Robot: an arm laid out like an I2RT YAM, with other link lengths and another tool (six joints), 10 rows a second.
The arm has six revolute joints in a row. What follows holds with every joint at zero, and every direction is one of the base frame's. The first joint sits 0.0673 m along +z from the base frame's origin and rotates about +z. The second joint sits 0.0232 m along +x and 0.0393 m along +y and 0.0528 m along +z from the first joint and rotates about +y. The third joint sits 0.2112 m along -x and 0.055 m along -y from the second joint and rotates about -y. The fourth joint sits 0.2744 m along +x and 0.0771 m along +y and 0.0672 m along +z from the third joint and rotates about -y. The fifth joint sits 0.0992 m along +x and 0.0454 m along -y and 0.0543 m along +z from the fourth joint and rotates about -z. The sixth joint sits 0.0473 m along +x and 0.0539 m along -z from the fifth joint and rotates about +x. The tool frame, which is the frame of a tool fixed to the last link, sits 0.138 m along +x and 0.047 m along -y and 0.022 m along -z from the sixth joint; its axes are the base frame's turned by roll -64.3, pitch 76.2 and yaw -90 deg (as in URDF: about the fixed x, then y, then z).
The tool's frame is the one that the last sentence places.
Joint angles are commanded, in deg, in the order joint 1, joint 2, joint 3, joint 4, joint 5, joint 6. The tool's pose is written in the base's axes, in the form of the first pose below.
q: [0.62 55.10 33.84 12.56 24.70 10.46]
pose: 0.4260, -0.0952, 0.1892; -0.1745, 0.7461, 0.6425; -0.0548, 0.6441, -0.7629; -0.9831, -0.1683, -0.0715
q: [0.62 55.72 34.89 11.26 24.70 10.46]
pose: 0.4271, -0.0952, 0.1889; -0.1894, 0.7435, 0.6414; -0.0550, 0.6441, -0.7629; -0.9804, -0.1798, -0.0811
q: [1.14 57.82 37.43 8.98 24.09 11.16]
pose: 0.4335, -0.0892, 0.1868; -0.2152, 0.7270, 0.6520; -0.0463, 0.6593, -0.7504; -0.9755, -0.1917, -0.1082
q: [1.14 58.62 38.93 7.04 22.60 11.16]
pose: 0.4374, -0.0852, 0.1860; -0.2351, 0.7057, 0.6683; -0.0472, 0.6785, -0.7331; -0.9708, -0.2039, -0.1262
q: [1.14 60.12 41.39 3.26 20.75 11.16]
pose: 0.4414, -0.0800, 0.1808; -0.2813, 0.6733, 0.6838; -0.0487, 0.7016, -0.7109; -0.9584, -0.2332, -0.1646
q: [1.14 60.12 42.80 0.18 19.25 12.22]
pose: 0.4413, -0.0753, 0.1792; -0.3027, 0.6535, 0.6938; -0.0321, 0.7205, -0.6927; -0.9525, -0.2319, -0.1972
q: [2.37 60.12 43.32 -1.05 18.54 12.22]
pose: 0.4428, -0.0638, 0.1785; -0.3134, 0.6262, 0.7139; -0.0391, 0.7426, -0.6686; -0.9488, -0.2375, -0.2082
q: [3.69 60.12 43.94 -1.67 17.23 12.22]
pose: 0.4461, -0.0497, 0.1808; -0.3118, 0.5922, 0.7430; -0.0465, 0.7716, -0.6344; -0.9490, -0.2324, -0.2131
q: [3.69 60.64 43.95 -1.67 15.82 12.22]
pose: 0.4485, -0.0455, 0.1764; -0.3196, 0.5718, 0.7556; -0.0472, 0.7868, -0.6154; -0.9464, -0.2323, -0.2245
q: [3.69 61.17 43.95 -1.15 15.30 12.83]
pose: 0.4507, -0.0435, 0.1740; -0.3176, 0.5679, 0.7593; -0.0368, 0.7928, -0.6084; -0.9475, -0.2212, -0.2309
